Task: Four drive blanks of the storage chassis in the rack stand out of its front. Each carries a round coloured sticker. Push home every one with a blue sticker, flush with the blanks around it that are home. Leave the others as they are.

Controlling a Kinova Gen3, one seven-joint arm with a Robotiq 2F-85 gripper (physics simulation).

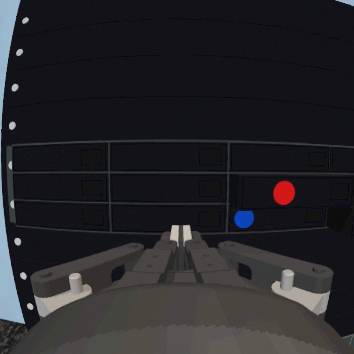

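The storage chassis (169,173) spans the rack in three rows of dark blanks. A blank with a red sticker (284,193) stands out of the middle row, right of centre, its left side wall showing. Directly below it, a blank with a blue sticker (244,218) looks level with its bottom-row neighbours; the red one partly covers its top. At the right edge, the dark side of another blank (340,220) juts out in the bottom row; its sticker does not show. My gripper (180,236) is shut and empty, its tips at the chassis's lower edge, left of the blue sticker.
Plain dark rack panels (170,75) lie above the chassis. The rack's left post with round pale holes runs down the left side, with light blue background beyond it. The jutting red-stickered blank and the one at the right edge are obstacles right of the gripper.
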